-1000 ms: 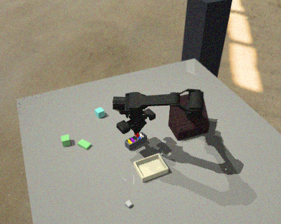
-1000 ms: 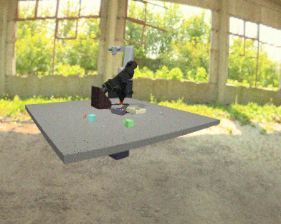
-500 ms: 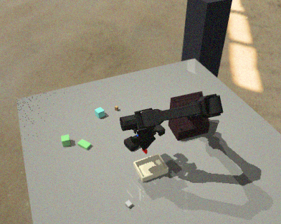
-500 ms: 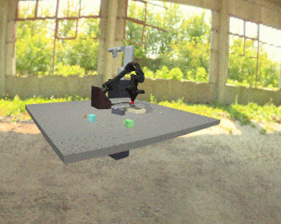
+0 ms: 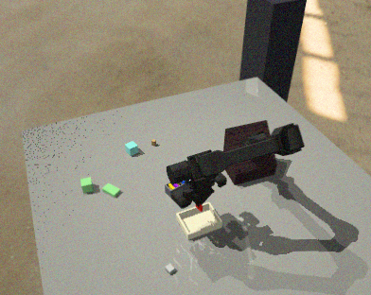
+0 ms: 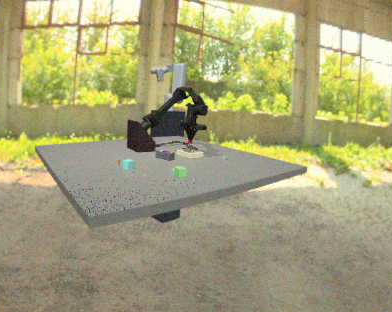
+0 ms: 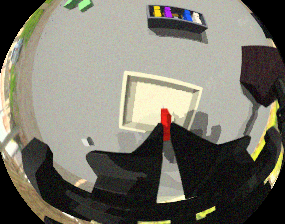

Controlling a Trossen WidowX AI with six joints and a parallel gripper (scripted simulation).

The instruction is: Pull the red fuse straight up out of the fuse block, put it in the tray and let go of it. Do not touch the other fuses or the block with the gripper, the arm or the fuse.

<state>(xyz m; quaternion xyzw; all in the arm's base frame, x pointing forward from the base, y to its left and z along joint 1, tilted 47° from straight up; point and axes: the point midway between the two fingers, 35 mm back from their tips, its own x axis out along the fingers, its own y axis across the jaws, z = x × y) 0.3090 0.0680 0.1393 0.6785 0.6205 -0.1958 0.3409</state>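
Now: gripper tip 10 mm above the red fuse. Round my gripper tip: cyan cube (70 mm ahead, 470 mm to the right, 70 mm below); then tray (90 mm below); then orange peg (30 mm behind, 470 mm to the right, 80 mm below).
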